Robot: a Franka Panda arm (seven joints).
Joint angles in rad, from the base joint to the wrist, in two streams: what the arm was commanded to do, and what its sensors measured. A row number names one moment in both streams.
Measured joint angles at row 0: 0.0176, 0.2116, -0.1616, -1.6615, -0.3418, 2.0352, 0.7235
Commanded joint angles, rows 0 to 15: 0.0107, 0.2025, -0.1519, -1.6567, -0.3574, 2.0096, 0.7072; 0.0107, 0.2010, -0.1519, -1.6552, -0.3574, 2.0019, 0.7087; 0.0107, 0.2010, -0.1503, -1.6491, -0.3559, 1.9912, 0.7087; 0.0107, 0.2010, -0.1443, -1.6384, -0.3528, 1.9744, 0.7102; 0.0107, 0.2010, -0.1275, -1.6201, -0.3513, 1.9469, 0.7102; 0.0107, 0.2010, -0.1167, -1.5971, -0.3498, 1.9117, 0.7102; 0.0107, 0.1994, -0.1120, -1.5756, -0.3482, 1.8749, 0.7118; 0.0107, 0.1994, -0.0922, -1.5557, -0.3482, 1.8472, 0.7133; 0.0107, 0.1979, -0.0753, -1.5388, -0.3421, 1.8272, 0.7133; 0.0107, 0.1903, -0.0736, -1.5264, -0.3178, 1.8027, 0.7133; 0.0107, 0.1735, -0.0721, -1.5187, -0.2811, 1.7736, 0.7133; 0.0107, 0.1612, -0.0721, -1.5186, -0.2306, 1.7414, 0.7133; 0.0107, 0.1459, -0.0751, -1.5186, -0.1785, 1.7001, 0.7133; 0.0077, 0.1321, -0.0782, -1.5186, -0.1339, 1.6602, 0.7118; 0.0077, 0.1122, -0.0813, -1.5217, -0.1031, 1.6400, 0.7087; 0.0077, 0.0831, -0.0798, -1.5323, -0.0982, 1.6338, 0.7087
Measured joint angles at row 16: 0.0187, 0.1515, -0.0838, -1.5165, -0.1627, 1.6912, 0.7236
